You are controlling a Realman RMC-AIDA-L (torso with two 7-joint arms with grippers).
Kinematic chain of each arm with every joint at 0, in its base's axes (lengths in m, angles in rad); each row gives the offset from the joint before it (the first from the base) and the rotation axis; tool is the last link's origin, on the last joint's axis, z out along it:
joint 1: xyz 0 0 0.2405 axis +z
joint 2: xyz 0 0 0 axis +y
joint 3: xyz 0 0 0.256 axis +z
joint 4: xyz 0 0 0 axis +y
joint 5: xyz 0 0 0.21 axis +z
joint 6: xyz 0 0 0 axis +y
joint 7: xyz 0 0 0.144 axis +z
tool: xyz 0 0 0
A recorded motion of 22 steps. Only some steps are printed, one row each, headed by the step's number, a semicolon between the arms.
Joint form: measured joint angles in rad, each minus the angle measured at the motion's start. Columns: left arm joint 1, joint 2, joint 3, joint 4, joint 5, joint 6, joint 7; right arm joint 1, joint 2, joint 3, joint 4, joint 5, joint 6, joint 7.
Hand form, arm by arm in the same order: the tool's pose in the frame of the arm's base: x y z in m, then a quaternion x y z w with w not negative. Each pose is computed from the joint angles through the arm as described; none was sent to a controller.
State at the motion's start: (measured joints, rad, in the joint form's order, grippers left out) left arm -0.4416 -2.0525 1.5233 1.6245 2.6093 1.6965 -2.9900; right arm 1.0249 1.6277 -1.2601 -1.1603 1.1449 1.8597 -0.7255
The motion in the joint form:
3: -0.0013 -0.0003 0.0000 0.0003 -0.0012 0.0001 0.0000; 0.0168 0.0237 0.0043 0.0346 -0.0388 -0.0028 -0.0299
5: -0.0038 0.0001 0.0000 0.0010 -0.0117 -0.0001 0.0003; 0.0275 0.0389 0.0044 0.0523 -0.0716 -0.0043 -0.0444
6: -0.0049 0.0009 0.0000 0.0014 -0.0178 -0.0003 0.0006; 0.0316 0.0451 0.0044 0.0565 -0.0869 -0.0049 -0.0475
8: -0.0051 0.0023 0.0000 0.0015 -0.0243 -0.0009 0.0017; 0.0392 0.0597 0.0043 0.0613 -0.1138 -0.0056 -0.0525
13: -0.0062 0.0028 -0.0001 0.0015 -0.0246 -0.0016 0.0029; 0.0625 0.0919 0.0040 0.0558 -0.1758 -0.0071 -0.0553
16: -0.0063 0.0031 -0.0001 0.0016 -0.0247 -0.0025 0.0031; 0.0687 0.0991 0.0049 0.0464 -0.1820 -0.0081 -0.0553
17: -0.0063 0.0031 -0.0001 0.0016 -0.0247 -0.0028 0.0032; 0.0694 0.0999 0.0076 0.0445 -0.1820 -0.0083 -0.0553
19: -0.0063 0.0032 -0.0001 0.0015 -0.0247 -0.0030 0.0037; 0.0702 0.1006 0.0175 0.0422 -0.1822 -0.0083 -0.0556
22: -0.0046 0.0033 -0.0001 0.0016 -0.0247 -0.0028 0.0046; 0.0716 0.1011 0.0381 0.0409 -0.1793 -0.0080 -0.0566
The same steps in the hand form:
3: -0.1822 0.3094 0.0137 -0.84240 -0.46322 0.18349 0.20524; 0.0538 0.4055 0.1315 -0.97944 0.16036 -0.10587 0.06135
5: -0.1802 0.3095 0.0131 -0.84463 -0.46200 0.18021 0.20172; 0.0554 0.4076 0.1259 -0.97859 0.15933 -0.11524 0.06088
6: -0.1792 0.3095 0.0130 -0.84579 -0.46134 0.17848 0.19987; 0.0558 0.4084 0.1239 -0.97799 0.15921 -0.11976 0.06198
8: -0.1787 0.3094 0.0129 -0.84689 -0.46074 0.17691 0.19799; 0.0558 0.4092 0.1190 -0.97726 0.15767 -0.12722 0.06260
13: -0.1784 0.3097 0.0130 -0.84744 -0.45970 0.17668 0.19828; 0.0505 0.4108 0.1093 -0.97602 0.14790 -0.14383 0.06945
16: -0.1783 0.3099 0.0131 -0.84756 -0.45943 0.17637 0.19864; 0.0465 0.4105 0.1075 -0.97693 0.14118 -0.14356 0.07117
17: -0.1783 0.3099 0.0131 -0.84761 -0.45935 0.17627 0.19872; 0.0457 0.4105 0.1077 -0.97723 0.14034 -0.14202 0.07177
19: -0.1783 0.3099 0.0131 -0.84771 -0.45914 0.17629 0.19875; 0.0444 0.4109 0.1090 -0.97779 0.14018 -0.13733 0.07356
22: -0.1789 0.3096 0.0132 -0.84751 -0.45947 0.17663 0.19852; 0.0423 0.4117 0.1119 -0.97893 0.14098 -0.12681 0.07573

